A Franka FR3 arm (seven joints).
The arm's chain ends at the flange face. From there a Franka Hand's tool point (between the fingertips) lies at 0.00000 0.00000 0.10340 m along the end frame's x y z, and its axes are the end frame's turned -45 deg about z.
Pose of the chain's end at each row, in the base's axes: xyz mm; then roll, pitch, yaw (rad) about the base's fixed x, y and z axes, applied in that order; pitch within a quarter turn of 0, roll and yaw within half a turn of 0:
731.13, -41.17, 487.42, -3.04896, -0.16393, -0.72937
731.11, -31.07, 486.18, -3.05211, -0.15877, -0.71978
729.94, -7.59, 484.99, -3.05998, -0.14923, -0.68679
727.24, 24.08, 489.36, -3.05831, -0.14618, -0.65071
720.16, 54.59, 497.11, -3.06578, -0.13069, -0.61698
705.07, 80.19, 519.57, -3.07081, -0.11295, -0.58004
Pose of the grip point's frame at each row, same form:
750.03, -45.24, 385.84, 3.08986, -0.18091, 0.06834
749.44, -34.86, 384.49, 3.09140, -0.17508, 0.07715
747.13, -10.79, 383.08, 3.09280, -0.16285, 0.10869
744.39, 21.83, 387.42, 3.09618, -0.16190, 0.14447
735.65, 53.20, 394.89, 3.10211, -0.14576, 0.17626
718.80, 79.94, 417.09, 3.11133, -0.12975, 0.21133

